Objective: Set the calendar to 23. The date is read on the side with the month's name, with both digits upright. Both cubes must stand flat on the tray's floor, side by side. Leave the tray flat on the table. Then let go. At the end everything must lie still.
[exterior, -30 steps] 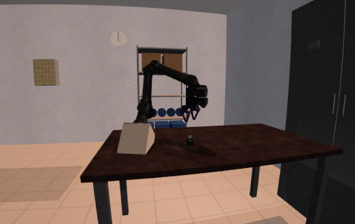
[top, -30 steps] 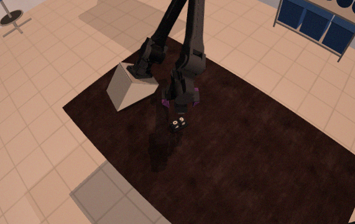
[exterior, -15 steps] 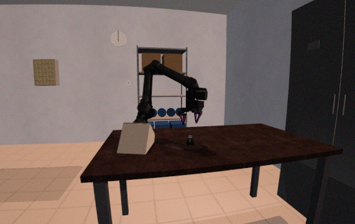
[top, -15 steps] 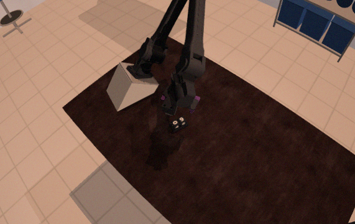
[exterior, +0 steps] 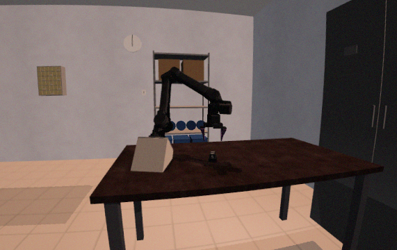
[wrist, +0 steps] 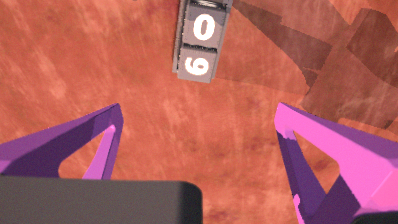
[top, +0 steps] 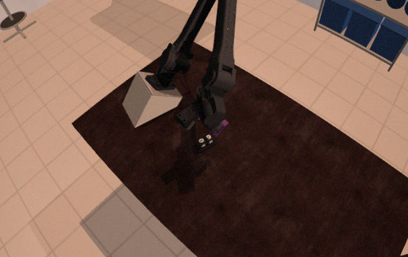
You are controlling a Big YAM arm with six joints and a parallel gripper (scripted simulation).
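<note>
My gripper is now 20 mm to the left of the dark tray and 100 mm above it.
</note>
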